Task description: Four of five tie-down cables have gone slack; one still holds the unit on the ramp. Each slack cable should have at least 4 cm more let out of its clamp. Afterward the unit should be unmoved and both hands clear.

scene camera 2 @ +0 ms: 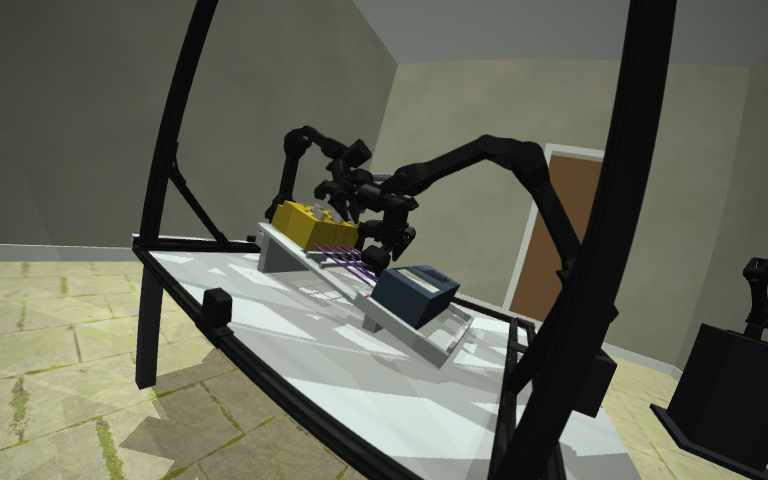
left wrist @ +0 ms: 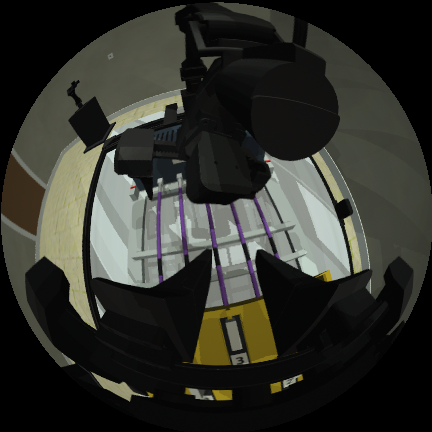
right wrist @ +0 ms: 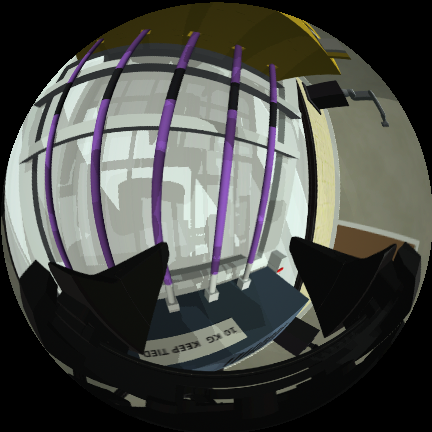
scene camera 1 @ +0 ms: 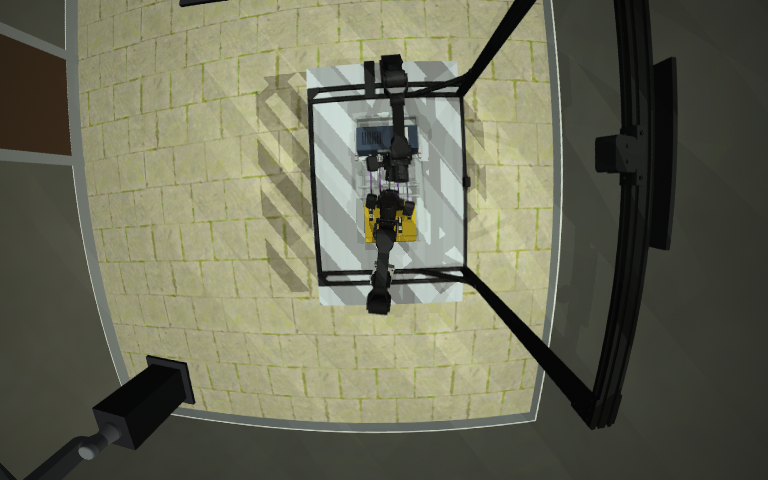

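Five purple cables (scene camera 2: 345, 266) (left wrist: 212, 225) (right wrist: 157, 200) run from the yellow clamp block (scene camera 1: 408, 230) (scene camera 2: 294, 226) (left wrist: 260, 340) (right wrist: 215, 20) down to the dark blue unit (scene camera 1: 370, 141) (scene camera 2: 407, 294) (right wrist: 260, 295) on the ramp (scene camera 2: 407, 338). In the right wrist view the leftmost cables bow; which is taut I cannot tell. My left gripper (left wrist: 233, 254) is partly open and empty, above the block by clamp 3 (left wrist: 234, 335). My right gripper (right wrist: 231, 246) is wide open and empty; three cables' unit ends show between its fingertips. Both grippers' tips are partly hidden in the scene views.
The two arms reach in close together over the cables. Pale crossbars (left wrist: 215, 242) (right wrist: 160, 123) lie beneath the cables. A label (right wrist: 195, 342) is on the unit. A black frame (scene camera 1: 465, 226) (scene camera 2: 271, 367) surrounds the table, with a small black box (scene camera 2: 216, 305) on its rail.
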